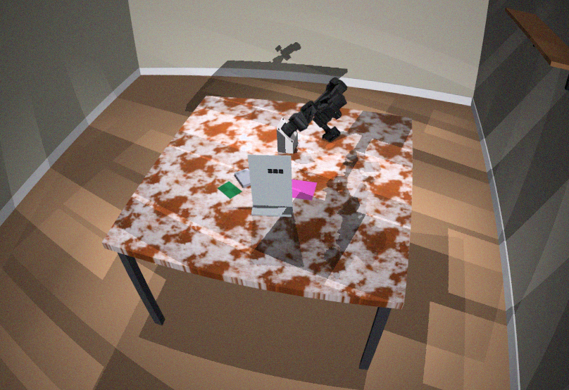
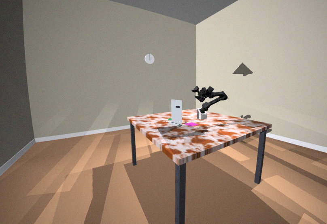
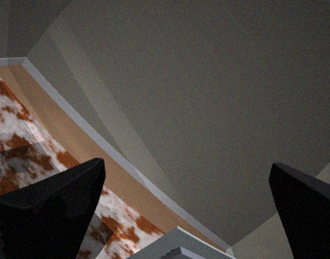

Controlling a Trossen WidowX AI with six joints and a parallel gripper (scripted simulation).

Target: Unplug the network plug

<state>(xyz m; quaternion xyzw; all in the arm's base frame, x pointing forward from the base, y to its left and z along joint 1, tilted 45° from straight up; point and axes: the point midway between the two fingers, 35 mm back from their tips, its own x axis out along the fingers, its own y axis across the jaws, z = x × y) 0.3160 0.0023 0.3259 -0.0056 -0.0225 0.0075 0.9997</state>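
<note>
The network plug lies 16 cm to the right of my gripper tip, 15 cm below it and 10 cm ahead of it. The rest, counted from my gripper tip: magenta square: 35 cm below, 8 cm to the right, 4 cm behind; upright panel: 23 cm below, 15 cm to the right, 11 cm ahead.
</note>
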